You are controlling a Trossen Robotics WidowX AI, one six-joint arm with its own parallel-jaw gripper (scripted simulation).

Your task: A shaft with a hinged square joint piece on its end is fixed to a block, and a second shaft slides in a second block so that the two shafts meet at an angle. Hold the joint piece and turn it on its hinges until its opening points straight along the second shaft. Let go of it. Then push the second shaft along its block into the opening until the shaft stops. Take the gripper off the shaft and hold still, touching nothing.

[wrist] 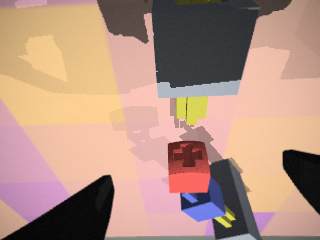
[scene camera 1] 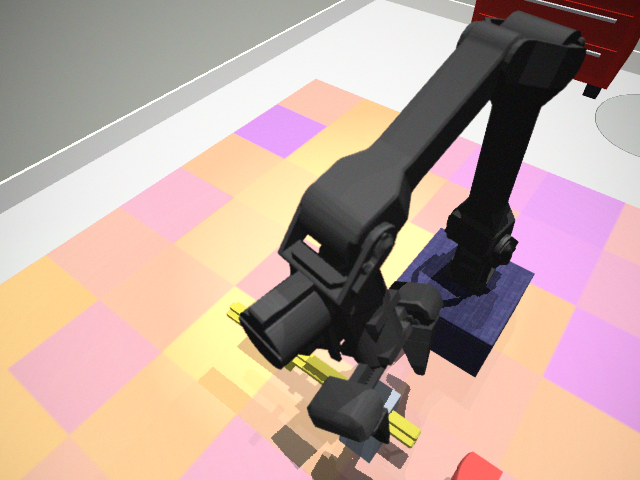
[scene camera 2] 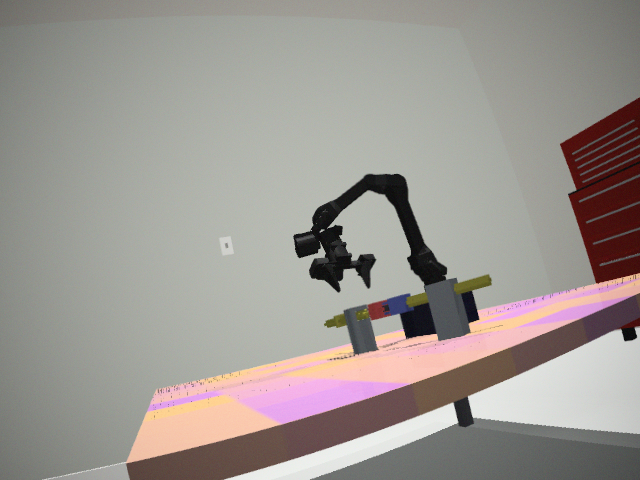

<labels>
The gripper shows in the wrist view (195, 170), in scene camera 1 and in scene camera 2. The same spot on the gripper: (scene camera 1: 417, 348) is (scene camera 2: 365, 274).
</labels>
